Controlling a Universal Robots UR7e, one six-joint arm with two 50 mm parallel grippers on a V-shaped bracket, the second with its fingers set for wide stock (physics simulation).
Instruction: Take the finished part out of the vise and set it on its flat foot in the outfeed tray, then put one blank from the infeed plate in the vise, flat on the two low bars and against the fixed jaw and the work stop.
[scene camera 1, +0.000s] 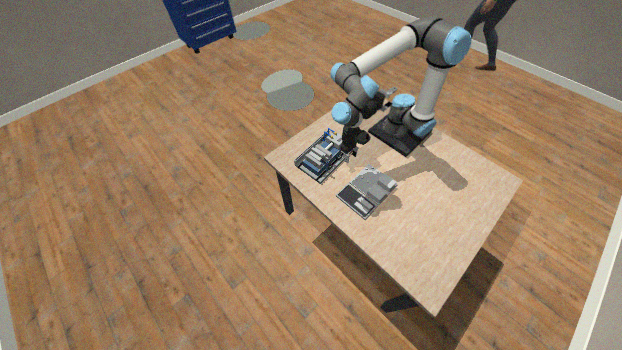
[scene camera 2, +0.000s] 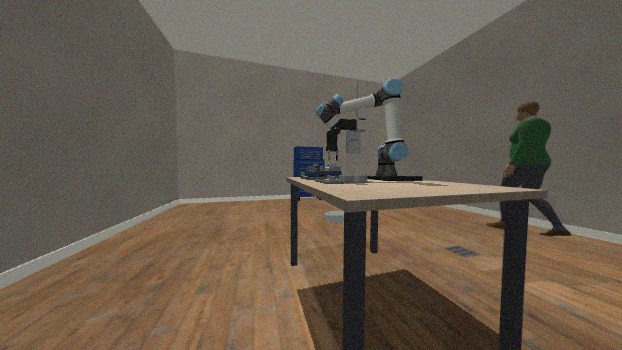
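Pixels of known places: hand at its tool point: (scene camera 1: 350, 156) (scene camera 2: 333, 157); arm's base at its link origin: (scene camera 1: 394, 129) (scene camera 2: 386, 176).
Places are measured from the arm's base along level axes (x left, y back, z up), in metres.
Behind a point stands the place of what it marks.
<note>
The vise (scene camera 1: 316, 159) (scene camera 2: 320, 172) @(x -0.046, y -0.502, z 0.027 m) is a blue and grey fixture in a dark frame at the table's far left; its grey jaws and bars show, but I cannot tell the finished part from them. My gripper (scene camera 1: 351, 155) @(x 0.049, y -0.438, z 0.130 m) (scene camera 2: 333, 155) @(x 0.049, y -0.438, z 0.130 m) points down beside the vise's right side, above table height. Its two fingers stand apart, and no part shows between them. The bracket's other gripper (scene camera 2: 361, 125) points sideways, its fingers apart. The infeed plate (scene camera 1: 363, 178) @(x 0.130, y -0.396, z -0.015 m) is light grey and bears grey blanks (scene camera 1: 378, 191) (scene camera 2: 354, 178). The outfeed tray (scene camera 1: 349, 195) @(x 0.158, y -0.525, z -0.016 m) is dark and holds small grey parts (scene camera 1: 363, 204) @(x 0.248, y -0.520, z 0.015 m).
The arm's black base plate (scene camera 1: 409, 145) @(x 0.145, y -0.038, z 0.007 m) (scene camera 2: 410, 178) @(x 0.161, y 0.076, z -0.008 m) stands on the table (scene camera 1: 425, 230) @(x 0.522, y -0.369, z -0.023 m) (scene camera 2: 440, 192) @(x 0.674, y -0.228, z -0.023 m) behind the plate. A blue tool cabinet (scene camera 1: 202, 20) (scene camera 2: 303, 157) stands on the floor beyond. A person (scene camera 1: 490, 35) (scene camera 2: 531, 142) walks behind the table.
</note>
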